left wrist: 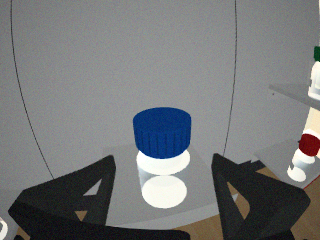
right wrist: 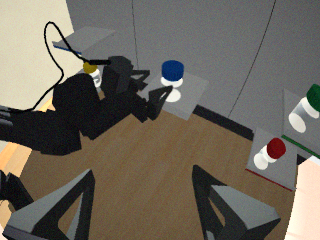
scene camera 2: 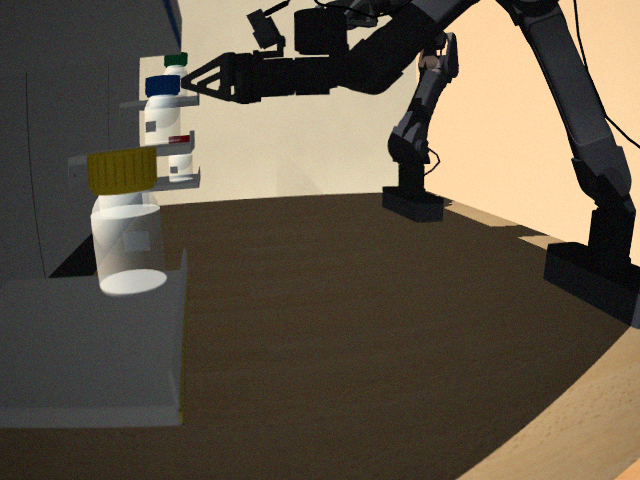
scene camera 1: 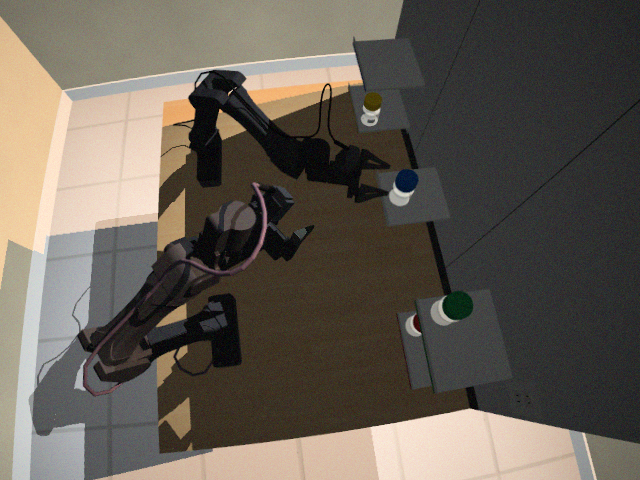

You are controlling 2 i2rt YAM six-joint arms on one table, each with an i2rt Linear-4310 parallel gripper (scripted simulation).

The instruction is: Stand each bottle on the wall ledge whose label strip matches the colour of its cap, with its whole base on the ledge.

Labels:
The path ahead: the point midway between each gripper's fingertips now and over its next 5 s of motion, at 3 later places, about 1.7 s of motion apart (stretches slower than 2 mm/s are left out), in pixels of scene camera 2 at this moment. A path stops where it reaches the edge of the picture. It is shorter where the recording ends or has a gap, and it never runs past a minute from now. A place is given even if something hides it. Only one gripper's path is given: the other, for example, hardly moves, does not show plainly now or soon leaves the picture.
My left gripper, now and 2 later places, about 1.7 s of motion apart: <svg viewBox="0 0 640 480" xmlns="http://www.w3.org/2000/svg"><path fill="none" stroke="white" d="M189 85L158 71L230 16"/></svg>

